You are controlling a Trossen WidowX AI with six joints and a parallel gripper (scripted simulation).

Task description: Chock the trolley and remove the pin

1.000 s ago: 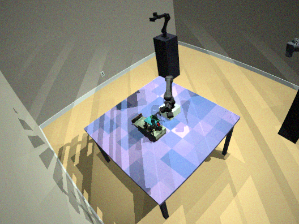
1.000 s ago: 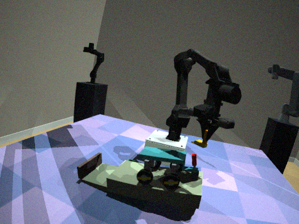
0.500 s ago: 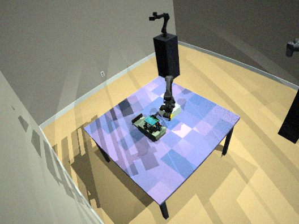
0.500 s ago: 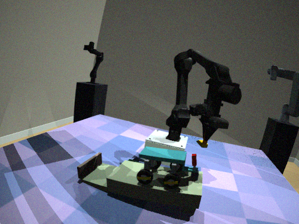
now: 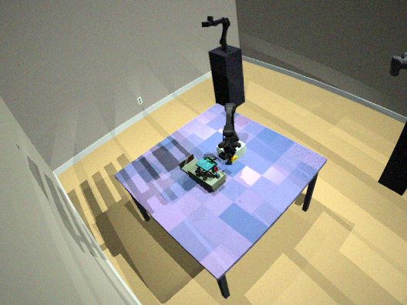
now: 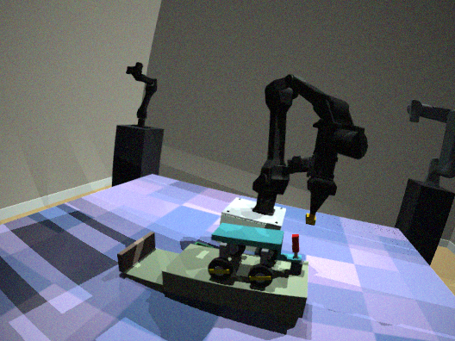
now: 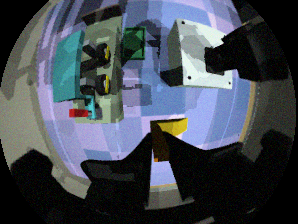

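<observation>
The red-headed stop pin is 140 mm ahead of my gripper tip, 50 mm below it and 20 mm to the right of it. From my gripper tip the other things lie so: yellow chock: 20 mm behind, 10 mm below; trolley: 160 mm ahead, 110 mm to the right, 60 mm below; pale green ramp: 160 mm ahead, 130 mm below, 120 mm to the right.
</observation>
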